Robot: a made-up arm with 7 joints.
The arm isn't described. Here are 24 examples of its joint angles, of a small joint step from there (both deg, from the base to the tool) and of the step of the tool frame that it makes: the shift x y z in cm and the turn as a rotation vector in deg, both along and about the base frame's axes.
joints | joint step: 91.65 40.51 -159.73 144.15 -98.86 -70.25 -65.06 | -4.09 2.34 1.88 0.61 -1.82 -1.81 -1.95
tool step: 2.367 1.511 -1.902 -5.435 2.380 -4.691
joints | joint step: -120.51 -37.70 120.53 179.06 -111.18 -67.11 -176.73 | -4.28 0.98 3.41 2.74 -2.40 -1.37 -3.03
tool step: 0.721 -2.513 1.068 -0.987 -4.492 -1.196
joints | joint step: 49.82 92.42 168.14 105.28 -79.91 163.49 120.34 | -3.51 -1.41 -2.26 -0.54 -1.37 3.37 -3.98
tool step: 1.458 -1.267 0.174 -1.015 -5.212 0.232
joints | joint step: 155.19 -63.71 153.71 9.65 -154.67 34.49 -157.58 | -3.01 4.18 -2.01 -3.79 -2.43 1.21 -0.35
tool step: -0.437 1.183 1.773 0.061 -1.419 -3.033
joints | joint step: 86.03 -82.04 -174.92 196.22 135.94 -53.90 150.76 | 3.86 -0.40 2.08 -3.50 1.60 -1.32 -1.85
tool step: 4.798 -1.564 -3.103 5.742 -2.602 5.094
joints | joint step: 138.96 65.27 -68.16 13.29 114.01 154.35 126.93 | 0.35 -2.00 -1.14 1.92 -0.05 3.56 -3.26
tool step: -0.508 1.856 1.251 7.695 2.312 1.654
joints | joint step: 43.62 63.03 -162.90 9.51 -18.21 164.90 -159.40 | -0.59 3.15 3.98 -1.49 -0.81 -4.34 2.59
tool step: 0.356 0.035 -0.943 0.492 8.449 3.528
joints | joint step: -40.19 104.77 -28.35 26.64 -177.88 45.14 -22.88 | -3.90 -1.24 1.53 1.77 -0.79 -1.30 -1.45
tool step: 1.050 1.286 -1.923 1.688 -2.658 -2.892
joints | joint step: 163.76 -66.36 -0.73 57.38 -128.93 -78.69 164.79 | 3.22 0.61 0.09 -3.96 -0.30 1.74 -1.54
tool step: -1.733 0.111 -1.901 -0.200 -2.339 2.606
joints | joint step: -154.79 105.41 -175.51 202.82 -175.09 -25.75 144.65 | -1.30 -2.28 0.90 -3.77 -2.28 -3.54 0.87
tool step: -2.552 0.274 5.616 -3.625 8.944 -1.125
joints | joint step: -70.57 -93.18 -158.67 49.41 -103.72 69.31 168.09 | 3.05 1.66 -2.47 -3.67 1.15 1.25 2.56
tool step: 3.184 -0.733 1.235 1.856 -3.952 2.604
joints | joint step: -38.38 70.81 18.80 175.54 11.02 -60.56 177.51 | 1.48 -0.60 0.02 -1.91 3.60 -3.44 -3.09
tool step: 1.080 1.044 -0.901 2.217 -1.995 -1.388
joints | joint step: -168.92 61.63 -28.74 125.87 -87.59 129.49 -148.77 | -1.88 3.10 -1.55 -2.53 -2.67 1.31 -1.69
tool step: 0.854 3.323 -3.802 3.644 -6.184 -4.708
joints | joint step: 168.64 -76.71 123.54 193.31 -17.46 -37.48 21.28 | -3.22 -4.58 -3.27 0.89 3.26 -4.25 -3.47
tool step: 0.848 -2.999 -5.486 -2.951 1.650 0.543
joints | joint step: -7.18 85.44 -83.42 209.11 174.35 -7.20 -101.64 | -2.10 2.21 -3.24 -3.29 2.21 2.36 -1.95
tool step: 1.628 -4.631 -3.924 -2.693 3.180 -3.199
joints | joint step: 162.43 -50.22 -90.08 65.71 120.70 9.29 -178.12 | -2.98 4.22 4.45 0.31 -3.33 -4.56 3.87
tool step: -0.093 -0.837 3.763 -2.617 -4.779 -0.743
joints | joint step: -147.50 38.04 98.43 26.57 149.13 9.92 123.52 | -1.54 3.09 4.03 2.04 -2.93 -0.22 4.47
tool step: 1.356 -0.985 2.815 -0.047 -5.298 -0.027
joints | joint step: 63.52 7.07 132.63 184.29 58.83 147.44 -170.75 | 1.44 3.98 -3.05 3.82 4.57 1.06 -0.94
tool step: 4.385 4.427 -1.218 -2.766 6.061 2.949
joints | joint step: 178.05 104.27 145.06 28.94 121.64 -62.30 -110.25 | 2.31 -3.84 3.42 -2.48 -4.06 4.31 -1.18
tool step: 3.271 0.786 1.194 -9.669 4.120 2.246
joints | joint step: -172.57 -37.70 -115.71 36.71 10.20 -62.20 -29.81 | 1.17 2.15 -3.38 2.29 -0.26 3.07 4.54
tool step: 2.195 0.509 0.179 0.103 2.082 -1.873
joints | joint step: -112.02 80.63 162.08 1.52 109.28 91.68 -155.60 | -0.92 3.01 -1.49 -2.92 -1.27 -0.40 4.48
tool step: -0.228 -0.582 -1.447 -3.078 1.875 2.364
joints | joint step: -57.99 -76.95 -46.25 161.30 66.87 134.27 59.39 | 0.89 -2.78 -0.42 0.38 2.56 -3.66 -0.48
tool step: -1.752 1.591 -3.008 -6.538 -2.977 2.384
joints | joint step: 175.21 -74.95 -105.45 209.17 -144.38 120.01 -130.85 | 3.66 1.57 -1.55 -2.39 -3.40 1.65 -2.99
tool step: 2.167 4.438 2.675 -1.936 2.648 4.483
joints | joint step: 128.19 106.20 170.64 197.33 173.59 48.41 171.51 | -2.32 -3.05 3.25 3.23 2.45 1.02 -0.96
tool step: 1.766 0.838 1.268 -3.905 3.140 -4.186
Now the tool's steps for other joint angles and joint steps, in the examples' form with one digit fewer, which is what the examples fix.
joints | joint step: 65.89 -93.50 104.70 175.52 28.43 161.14 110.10 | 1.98 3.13 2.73 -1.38 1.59 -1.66 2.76
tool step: 1.25 -1.58 2.49 -4.74 0.34 1.13
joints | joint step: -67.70 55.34 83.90 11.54 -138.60 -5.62 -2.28 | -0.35 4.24 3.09 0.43 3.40 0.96 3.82
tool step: 0.28 1.08 2.17 3.27 4.56 -3.37
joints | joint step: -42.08 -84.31 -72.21 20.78 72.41 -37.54 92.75 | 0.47 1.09 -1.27 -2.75 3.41 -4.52 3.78
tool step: 2.00 1.28 -1.94 7.60 -3.90 -1.63
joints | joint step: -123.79 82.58 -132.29 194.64 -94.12 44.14 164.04 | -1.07 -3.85 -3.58 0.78 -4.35 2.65 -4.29
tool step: -0.70 0.86 4.17 -1.45 13.21 -0.79
